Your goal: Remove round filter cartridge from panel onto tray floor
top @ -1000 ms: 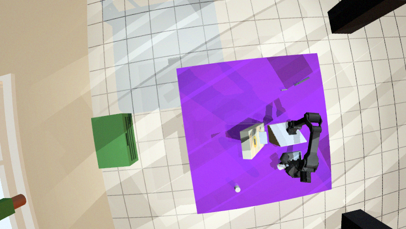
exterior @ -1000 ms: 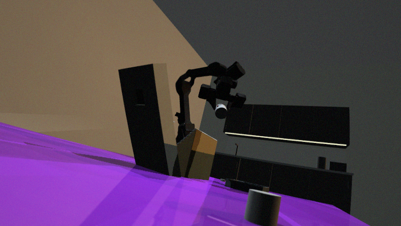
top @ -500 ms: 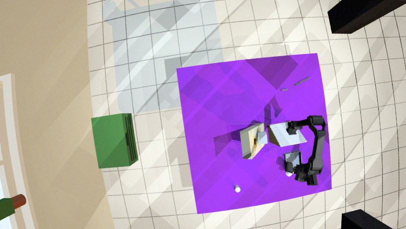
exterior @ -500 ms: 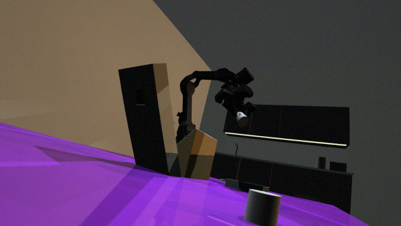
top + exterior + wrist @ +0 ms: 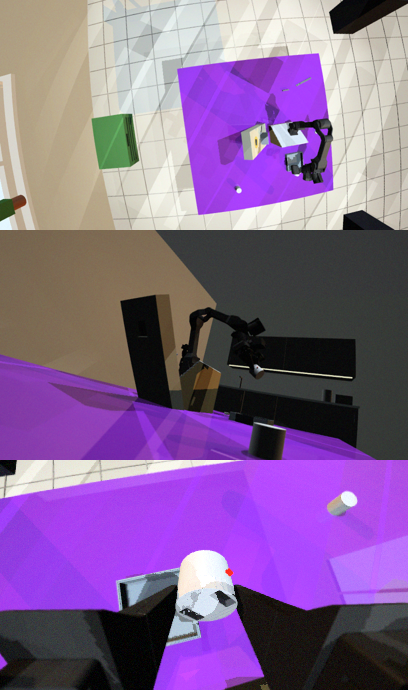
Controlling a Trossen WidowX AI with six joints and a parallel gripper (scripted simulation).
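Right now my gripper tip is 200 mm above the blue-grey square tray, 90 mm past it and 10 mm to the left of it. Round my gripper tip: round white filter cartridge: right at my gripper tip; then beige service panel: 290 mm ahead, 280 mm to the right, 30 mm below.
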